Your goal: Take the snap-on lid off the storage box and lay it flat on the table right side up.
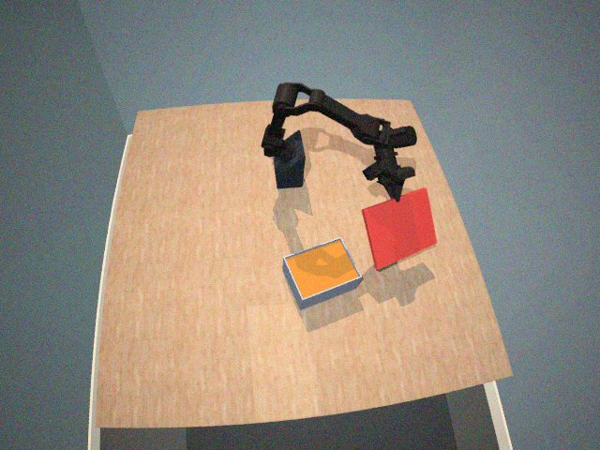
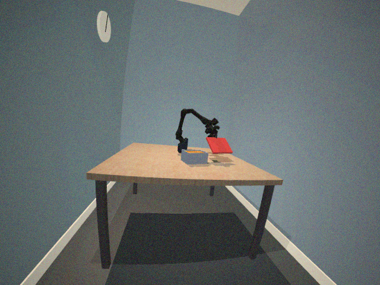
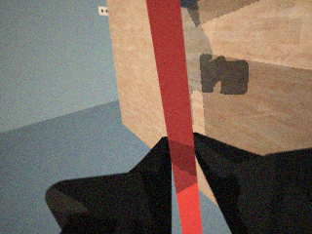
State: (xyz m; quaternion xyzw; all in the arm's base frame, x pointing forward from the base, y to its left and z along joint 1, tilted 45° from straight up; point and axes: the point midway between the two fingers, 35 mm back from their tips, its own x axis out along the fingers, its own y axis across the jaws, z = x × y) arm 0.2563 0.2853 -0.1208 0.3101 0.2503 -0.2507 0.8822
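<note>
My gripper tip is 6 cm short of the red lid, 2 cm to the right of it and 5 cm above it. From my gripper tip the other things lie so: grey-blue storage box (14 cm ahead, 23 cm to the right, 16 cm below).
</note>
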